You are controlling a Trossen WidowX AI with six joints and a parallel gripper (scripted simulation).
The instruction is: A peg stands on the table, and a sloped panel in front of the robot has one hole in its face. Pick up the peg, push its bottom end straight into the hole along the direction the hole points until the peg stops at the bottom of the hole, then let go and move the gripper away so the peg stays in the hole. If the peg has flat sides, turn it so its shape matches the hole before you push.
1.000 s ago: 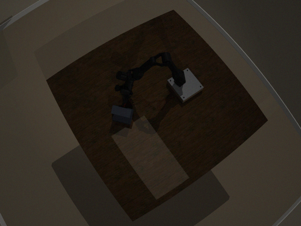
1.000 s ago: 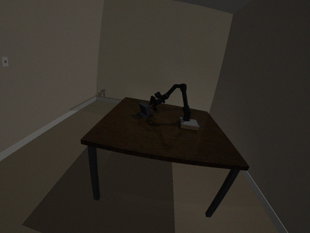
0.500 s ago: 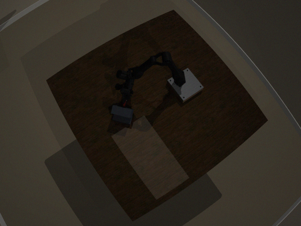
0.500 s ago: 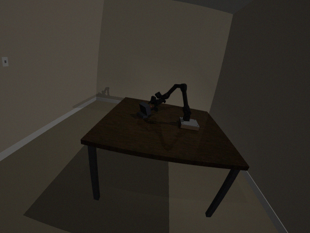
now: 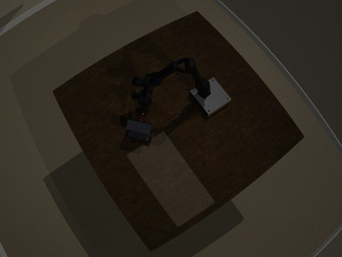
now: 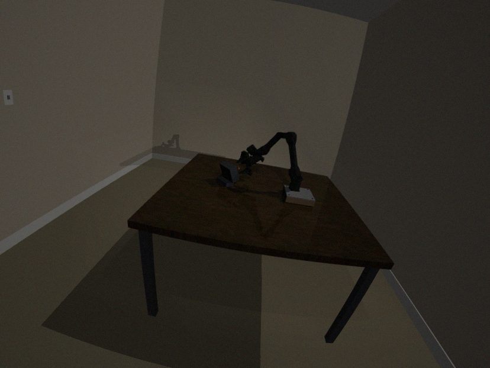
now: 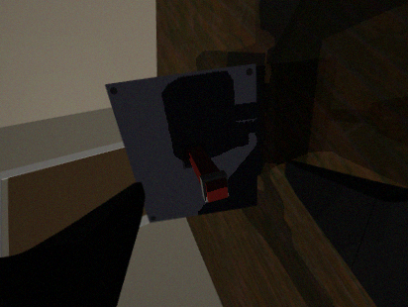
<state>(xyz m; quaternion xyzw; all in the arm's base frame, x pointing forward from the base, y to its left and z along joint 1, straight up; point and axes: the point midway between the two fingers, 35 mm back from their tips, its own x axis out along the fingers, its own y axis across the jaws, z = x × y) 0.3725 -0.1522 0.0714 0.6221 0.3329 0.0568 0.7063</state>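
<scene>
Right now the peg is 10 mm ahead of my gripper tip and 10 mm to the left of it. Round my gripper tip: sloped panel: 60 mm ahead, 40 mm to the left, 20 mm below.
</scene>
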